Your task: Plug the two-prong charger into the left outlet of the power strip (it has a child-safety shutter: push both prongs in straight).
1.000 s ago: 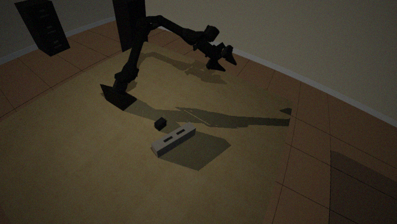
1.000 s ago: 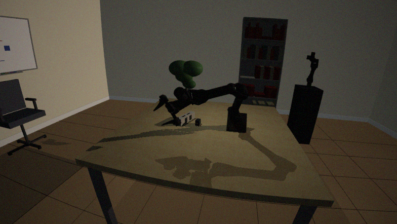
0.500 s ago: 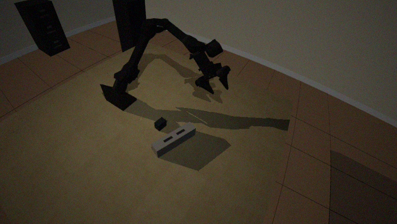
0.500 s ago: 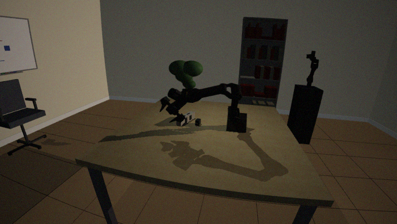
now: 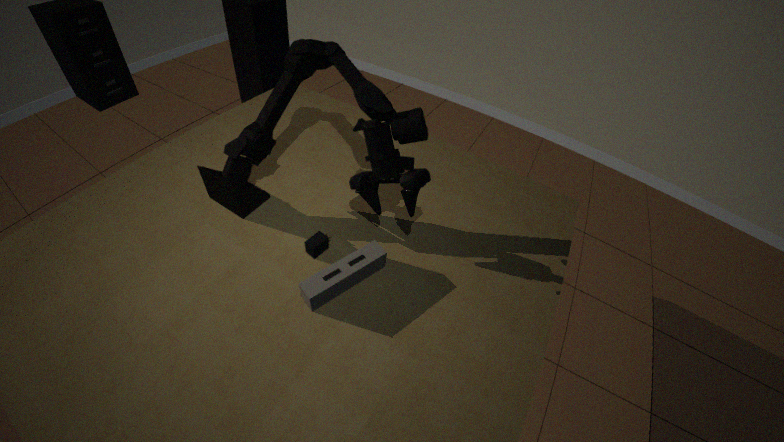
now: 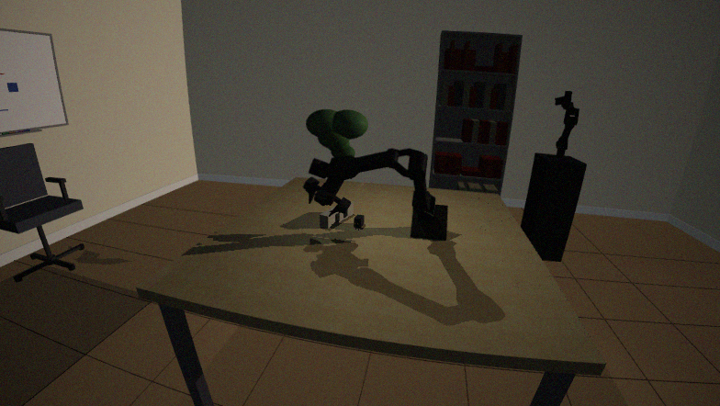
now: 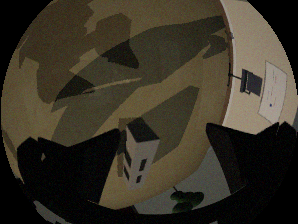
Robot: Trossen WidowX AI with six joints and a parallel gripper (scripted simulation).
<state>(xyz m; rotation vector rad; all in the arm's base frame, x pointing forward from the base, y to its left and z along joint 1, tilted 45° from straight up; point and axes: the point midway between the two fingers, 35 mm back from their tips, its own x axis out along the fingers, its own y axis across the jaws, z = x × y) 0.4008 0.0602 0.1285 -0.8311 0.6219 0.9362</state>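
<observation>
My gripper tip is 13 cm past the dark two-prong charger, 10 cm to the left of it and 8 cm above it.
</observation>
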